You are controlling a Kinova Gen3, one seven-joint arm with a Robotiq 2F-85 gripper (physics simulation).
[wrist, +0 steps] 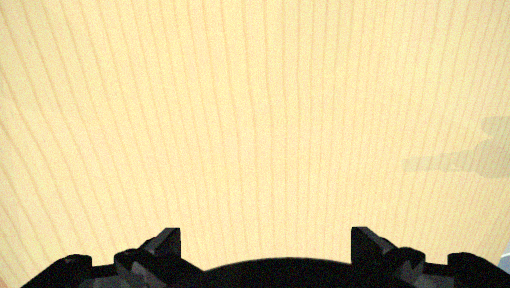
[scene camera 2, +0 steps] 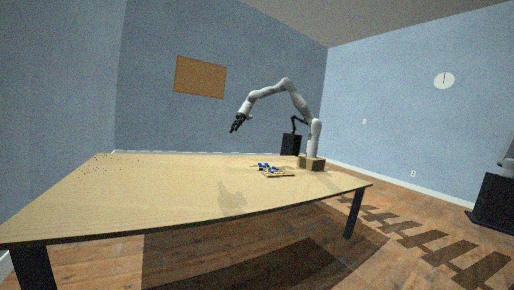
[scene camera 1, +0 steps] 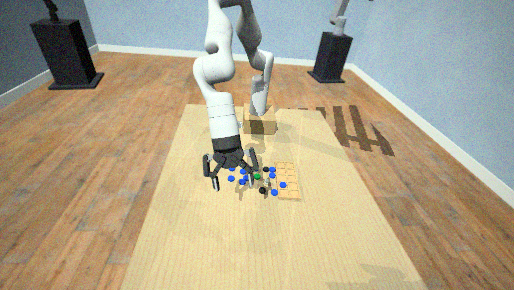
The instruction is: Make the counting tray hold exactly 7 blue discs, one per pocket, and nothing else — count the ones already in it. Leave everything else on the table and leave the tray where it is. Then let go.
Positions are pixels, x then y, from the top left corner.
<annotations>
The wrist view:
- my gripper: 265, 246
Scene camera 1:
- my gripper: 234, 188
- wooden counting tray: 285, 171
</annotations>
